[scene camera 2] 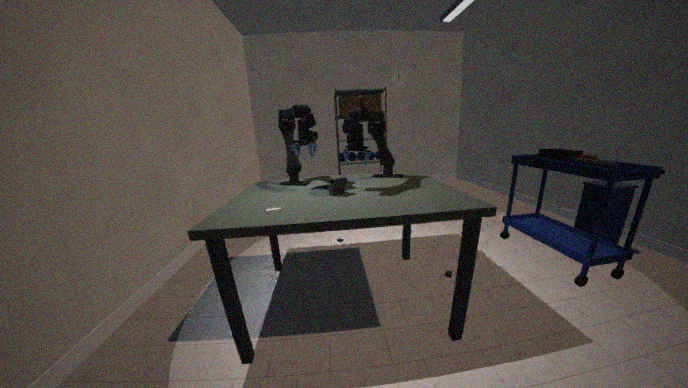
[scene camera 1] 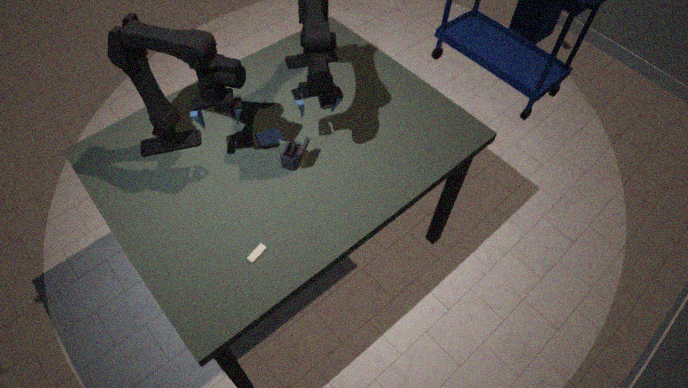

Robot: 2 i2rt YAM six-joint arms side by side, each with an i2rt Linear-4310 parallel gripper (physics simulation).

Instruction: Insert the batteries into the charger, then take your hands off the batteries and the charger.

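Frame: origin at the left arm's base, x ahead, y left, z up, level; millimetres.
Where they show: left gripper, fingertip midpoint: (scene camera 2: 356, 165) (scene camera 1: 316, 113); right gripper, fingertip midpoint: (scene camera 2: 304, 158) (scene camera 1: 221, 125); left arm's base at its link origin: (scene camera 2: 387, 176); right arm's base at its link origin: (scene camera 2: 294, 184) (scene camera 1: 171, 143).
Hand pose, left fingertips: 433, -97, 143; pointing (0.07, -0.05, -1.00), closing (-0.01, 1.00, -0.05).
Each offset is from my left fingertips to the top centre of the thing, as dx, dy, dz. Level surfaces: height alone.
The charger @[+55, -87, -47] (scene camera 1: 291, 156) (scene camera 2: 340, 186) is a small dark block with slots in its top, on the table @[dz -143] (scene camera 1: 320, 215) (scene camera 2: 320, 212) below the arms. A thin upright piece rises at its right side in scene camera 1; I cannot tell whether it is a battery. The batteries cannot be made out in the dark, noisy views. My left gripper (scene camera 1: 318, 109) (scene camera 2: 356, 160) is open and empty, above the table behind the charger. My right gripper (scene camera 1: 220, 121) (scene camera 2: 305, 151) is open and empty, raised above the table, to the left of the charger.
A small white strip @[+348, -273, -131] (scene camera 1: 256, 252) (scene camera 2: 273, 209) lies toward the front left of the table. Dark shapes and a bluish patch beside the charger are hard to tell from shadow. A blue cart (scene camera 1: 492, 50) (scene camera 2: 555, 237) stands at the right; a shelf rack (scene camera 2: 336, 130) stands behind.
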